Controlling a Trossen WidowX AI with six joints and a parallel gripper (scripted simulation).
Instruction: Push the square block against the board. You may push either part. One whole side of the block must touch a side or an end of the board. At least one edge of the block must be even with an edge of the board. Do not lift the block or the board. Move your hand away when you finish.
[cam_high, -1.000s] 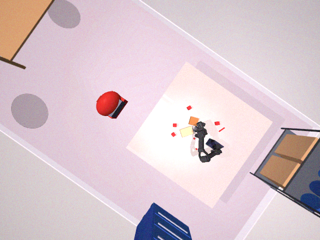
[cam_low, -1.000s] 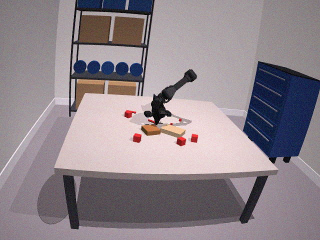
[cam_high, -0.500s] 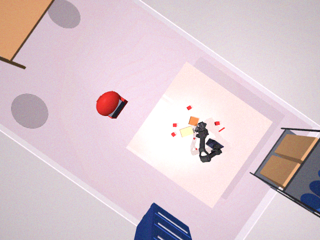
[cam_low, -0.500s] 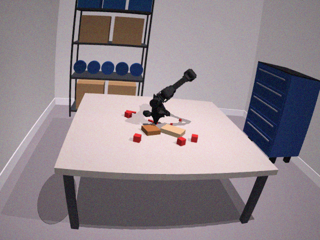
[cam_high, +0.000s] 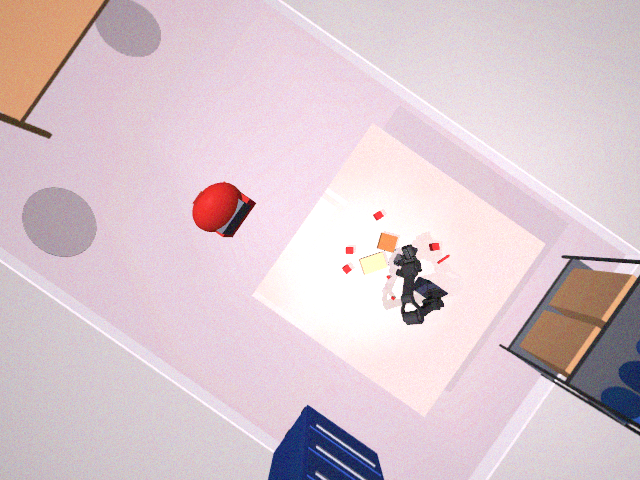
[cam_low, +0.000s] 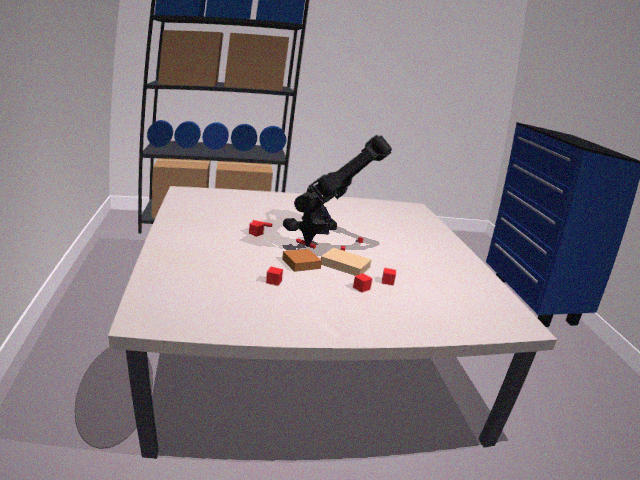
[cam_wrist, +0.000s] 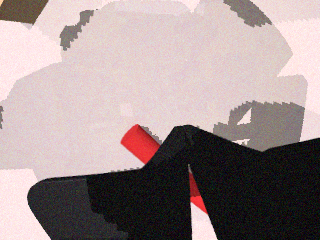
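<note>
Now: the orange square block 14 cm ahead of my gripper tip, 2 cm to the right of it and 1 cm above it. Round my gripper tip: pale tan board: 12 cm ahead, 13 cm to the left, 1 cm above.
</note>
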